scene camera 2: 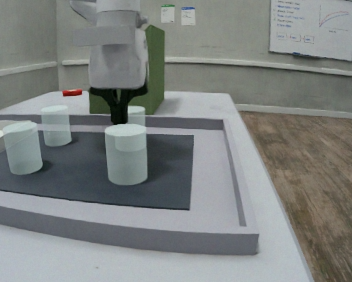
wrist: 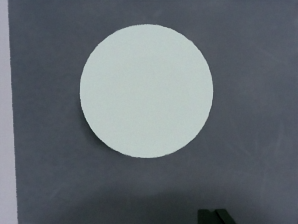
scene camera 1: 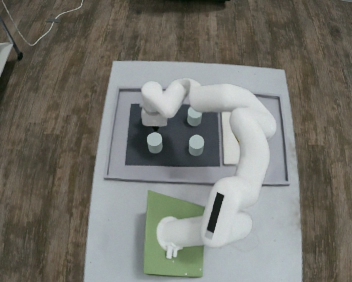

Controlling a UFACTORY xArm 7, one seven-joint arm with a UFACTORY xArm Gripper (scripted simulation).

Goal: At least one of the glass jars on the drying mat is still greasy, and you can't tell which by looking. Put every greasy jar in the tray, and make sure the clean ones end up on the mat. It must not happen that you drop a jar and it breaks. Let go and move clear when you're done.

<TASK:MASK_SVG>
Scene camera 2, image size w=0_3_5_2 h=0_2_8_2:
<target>gripper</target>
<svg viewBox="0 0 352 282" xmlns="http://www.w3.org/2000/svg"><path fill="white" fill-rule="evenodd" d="M140 28L135 28L135 43L90 46L90 93L101 96L110 106L111 123L113 125L126 124L128 122L128 103L134 97L146 95L149 92L147 86L149 81L147 41L145 31L140 31Z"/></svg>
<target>pale glass jar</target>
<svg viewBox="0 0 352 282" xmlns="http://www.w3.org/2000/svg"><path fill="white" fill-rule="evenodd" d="M106 128L105 144L109 180L118 185L135 185L147 179L146 128L136 124L120 124Z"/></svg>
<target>pale glass jar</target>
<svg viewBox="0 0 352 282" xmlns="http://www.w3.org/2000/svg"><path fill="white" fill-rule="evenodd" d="M68 106L58 105L41 109L45 145L61 146L71 142Z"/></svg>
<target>pale glass jar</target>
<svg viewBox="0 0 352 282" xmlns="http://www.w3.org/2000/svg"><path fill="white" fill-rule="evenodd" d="M34 122L16 123L2 129L9 167L13 174L30 174L38 171L43 166L37 124Z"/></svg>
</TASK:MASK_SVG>
